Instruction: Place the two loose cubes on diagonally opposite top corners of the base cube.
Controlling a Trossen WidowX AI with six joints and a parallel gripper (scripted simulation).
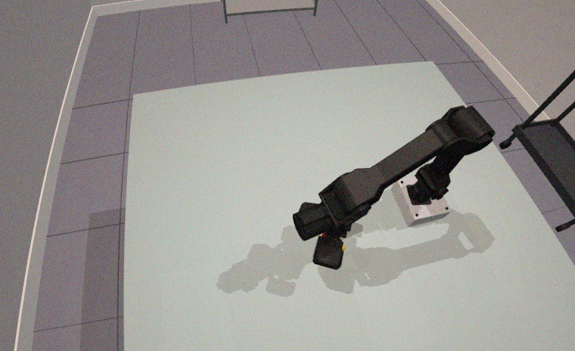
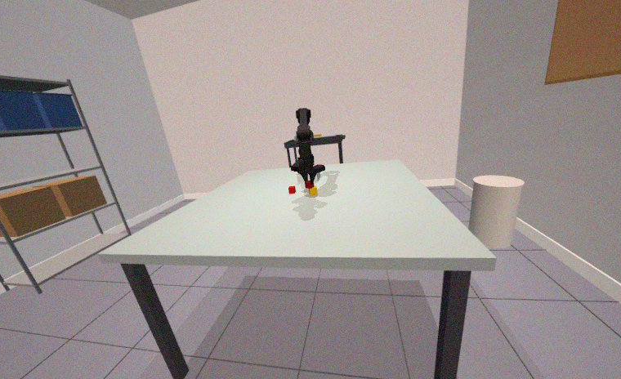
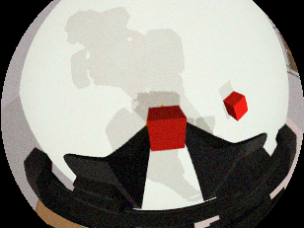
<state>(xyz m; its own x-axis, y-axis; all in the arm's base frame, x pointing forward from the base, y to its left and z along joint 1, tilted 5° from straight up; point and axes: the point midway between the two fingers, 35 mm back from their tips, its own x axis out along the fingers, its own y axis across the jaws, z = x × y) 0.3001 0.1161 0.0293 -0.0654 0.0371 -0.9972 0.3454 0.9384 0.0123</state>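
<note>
Now: gripper tip right at the red cube. From my gripper tip the other things lie so: yellow base cube 40 mm below, 20 mm behind, 10 mm to the left.
</note>
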